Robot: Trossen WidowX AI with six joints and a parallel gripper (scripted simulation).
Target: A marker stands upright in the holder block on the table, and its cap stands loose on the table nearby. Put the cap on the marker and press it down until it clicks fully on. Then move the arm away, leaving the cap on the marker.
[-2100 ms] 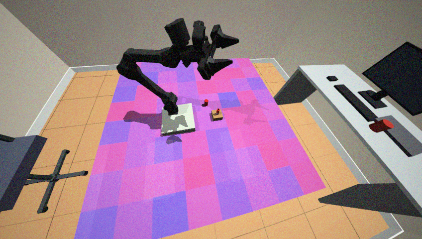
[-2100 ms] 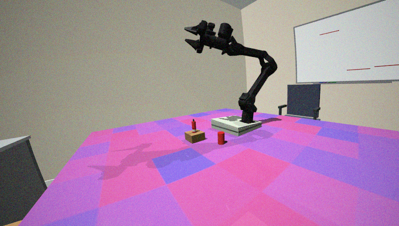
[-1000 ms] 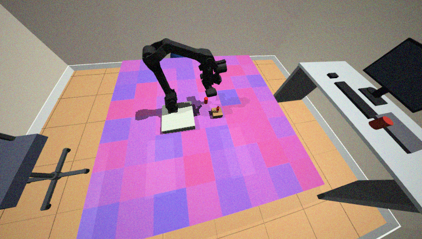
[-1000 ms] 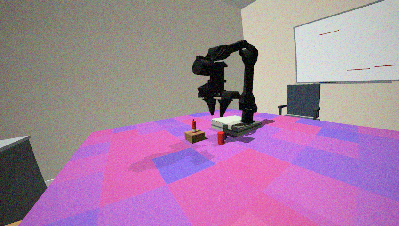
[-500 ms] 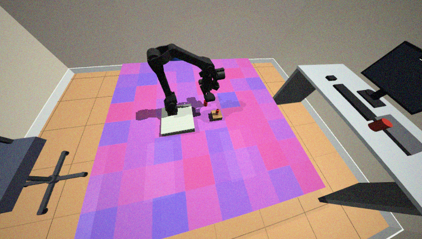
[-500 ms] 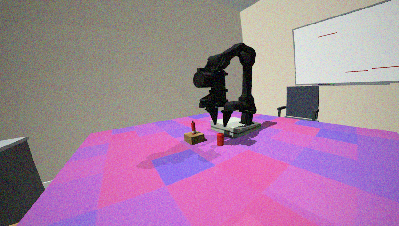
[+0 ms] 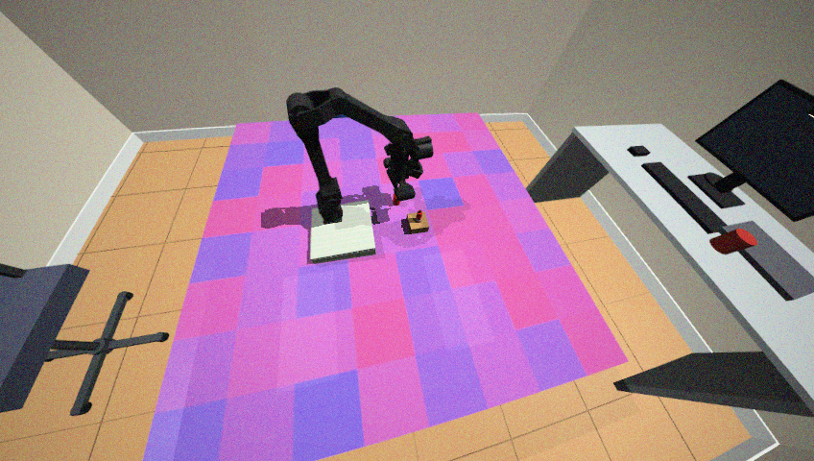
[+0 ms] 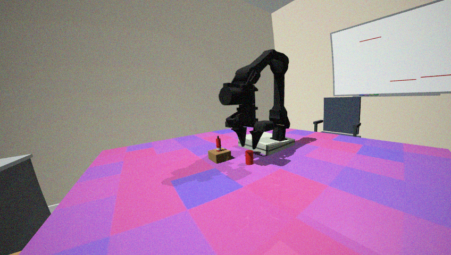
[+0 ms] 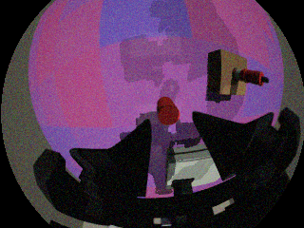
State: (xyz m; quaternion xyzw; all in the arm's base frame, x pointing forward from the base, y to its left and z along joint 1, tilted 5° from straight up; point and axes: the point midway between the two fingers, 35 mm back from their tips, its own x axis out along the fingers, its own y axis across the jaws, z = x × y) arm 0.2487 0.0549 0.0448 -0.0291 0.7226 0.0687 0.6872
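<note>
Right now my gripper tip is 4 cm above the red cap. The rest, counted from my gripper tip: tan holder block: 6 cm ahead, 12 cm to the right, 4 cm below.
</note>
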